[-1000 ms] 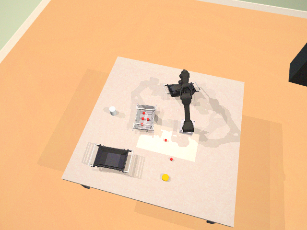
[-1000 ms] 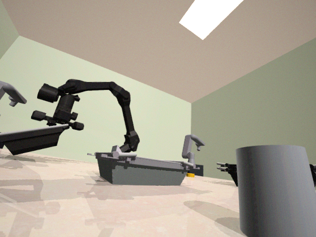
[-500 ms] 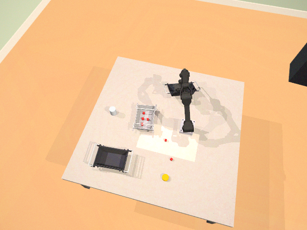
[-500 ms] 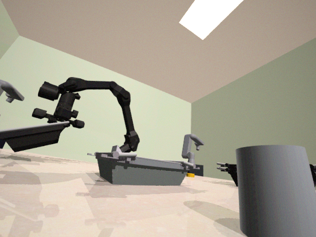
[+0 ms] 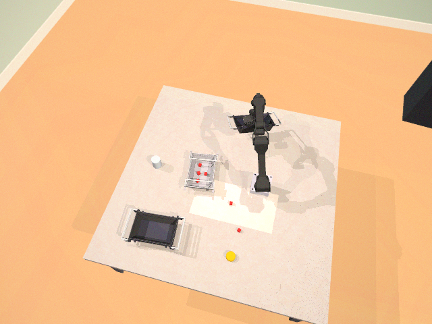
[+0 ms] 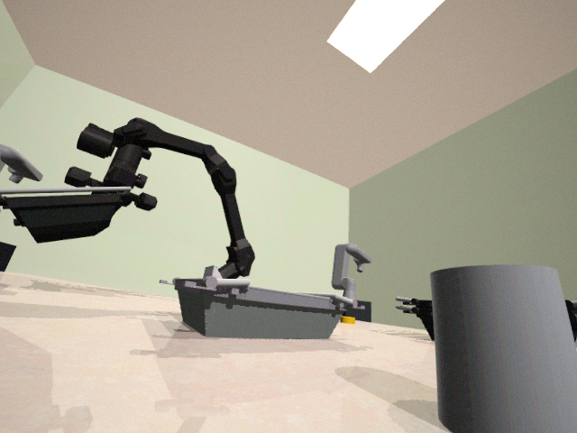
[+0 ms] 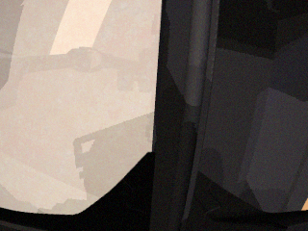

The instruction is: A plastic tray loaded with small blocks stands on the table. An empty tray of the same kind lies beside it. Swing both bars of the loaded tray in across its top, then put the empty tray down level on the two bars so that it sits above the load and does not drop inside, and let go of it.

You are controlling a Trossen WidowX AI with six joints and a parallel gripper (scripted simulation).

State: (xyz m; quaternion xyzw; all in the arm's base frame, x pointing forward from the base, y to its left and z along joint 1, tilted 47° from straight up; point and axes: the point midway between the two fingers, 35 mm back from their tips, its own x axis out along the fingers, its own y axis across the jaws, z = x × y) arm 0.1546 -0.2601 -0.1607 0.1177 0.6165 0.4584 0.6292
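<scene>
Right now my gripper tip is 6 cm to the left of the dark tray and 3 cm short of it. Also, from my gripper tip: yellow disc 74 cm to the left, 14 cm below, 10 cm behind.
</scene>
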